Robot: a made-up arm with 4 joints. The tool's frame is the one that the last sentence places.
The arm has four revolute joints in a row. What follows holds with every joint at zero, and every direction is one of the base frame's.
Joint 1 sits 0.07 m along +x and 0.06 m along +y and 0.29 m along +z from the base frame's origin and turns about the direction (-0.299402, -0.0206, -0.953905).
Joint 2 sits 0.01 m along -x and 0.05 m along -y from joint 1 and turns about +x.
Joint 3 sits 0.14 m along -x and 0.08 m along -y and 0.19 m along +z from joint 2 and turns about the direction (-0.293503, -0.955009, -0.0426).
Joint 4 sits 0.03 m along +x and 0.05 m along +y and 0.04 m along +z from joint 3 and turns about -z.
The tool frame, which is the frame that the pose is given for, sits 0.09 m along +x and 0.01 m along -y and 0.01 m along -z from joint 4; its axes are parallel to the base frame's.
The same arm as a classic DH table. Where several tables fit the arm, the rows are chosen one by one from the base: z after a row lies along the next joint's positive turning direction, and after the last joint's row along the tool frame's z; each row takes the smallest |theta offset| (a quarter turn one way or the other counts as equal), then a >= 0, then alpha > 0; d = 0 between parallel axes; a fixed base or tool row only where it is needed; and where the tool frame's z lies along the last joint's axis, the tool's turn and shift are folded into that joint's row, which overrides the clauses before.
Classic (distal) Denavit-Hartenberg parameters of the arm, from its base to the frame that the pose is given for. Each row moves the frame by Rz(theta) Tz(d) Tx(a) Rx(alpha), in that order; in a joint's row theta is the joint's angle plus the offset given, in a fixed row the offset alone. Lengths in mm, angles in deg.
base (fixed): d 54.9; theta0 -86.06; a -55.1; alpha 162.54
joint 1: d -245.3; theta0 4.13; a 50.0; alpha 107.42
joint 2: d -127.7; theta0 -86.21; a 193.4; alpha -107.07
joint 3: d 18.1; theta0 -89.25; a 14.0; alpha 87.56
joint 4: d 0.0; theta0 -10.74; a 90.6; alpha 180.00
tool (fixed): d 27.6; theta0 6.34; a 0.0; alpha 0.00

